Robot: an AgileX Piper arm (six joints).
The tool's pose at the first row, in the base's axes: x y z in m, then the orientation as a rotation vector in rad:
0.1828 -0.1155 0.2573 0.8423 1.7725 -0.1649
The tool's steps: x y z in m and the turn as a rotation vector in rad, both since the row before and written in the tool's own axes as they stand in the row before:
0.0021 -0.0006 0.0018 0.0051 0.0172 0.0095
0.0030 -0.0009 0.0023 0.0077 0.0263 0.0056
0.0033 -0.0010 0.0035 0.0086 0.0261 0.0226
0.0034 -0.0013 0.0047 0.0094 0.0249 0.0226
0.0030 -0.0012 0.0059 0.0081 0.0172 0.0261
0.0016 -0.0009 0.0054 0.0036 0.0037 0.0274
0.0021 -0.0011 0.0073 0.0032 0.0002 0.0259
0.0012 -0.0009 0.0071 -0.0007 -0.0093 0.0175
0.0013 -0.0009 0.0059 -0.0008 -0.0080 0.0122
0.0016 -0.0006 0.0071 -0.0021 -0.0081 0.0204
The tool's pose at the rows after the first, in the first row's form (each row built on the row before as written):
0.1836 -0.1159 0.2546 0.8580 1.7845 -0.1564
0.1844 -0.1163 0.2508 0.8741 1.8069 -0.1491
0.1859 -0.1171 0.2462 0.9060 1.8212 -0.1317
0.1881 -0.1185 0.2408 0.9383 1.8341 -0.1153
0.1912 -0.1205 0.2352 0.9713 1.8378 -0.0989
0.1943 -0.1227 0.2310 0.9995 1.8277 -0.0837
0.1986 -0.1256 0.2254 1.0252 1.8149 -0.0708
0.2030 -0.1288 0.2206 1.0385 1.7972 -0.0642
0.2066 -0.1314 0.2164 1.0472 1.7834 -0.0601
0.2113 -0.1342 0.2115 1.0621 1.7649 -0.0498

